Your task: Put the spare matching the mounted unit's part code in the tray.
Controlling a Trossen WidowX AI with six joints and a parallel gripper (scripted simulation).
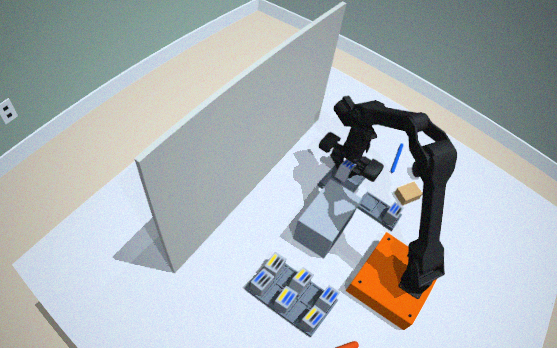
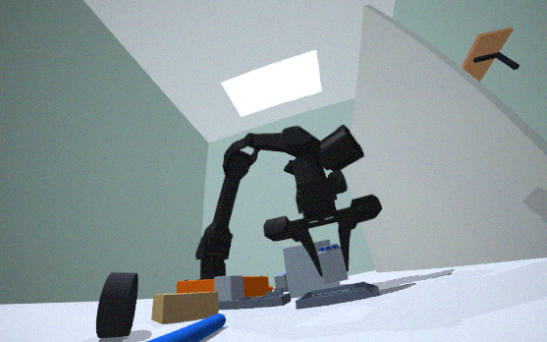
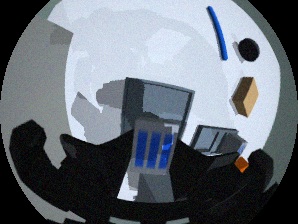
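The grey tray lies 30 mm below my gripper tip. Also, from my gripper tip: grey block 180 mm to the left, 40 mm behind, 20 mm above; tan block 190 mm behind, 80 mm to the right, 20 mm below; blue rod 200 mm to the right, 100 mm behind, 30 mm below.
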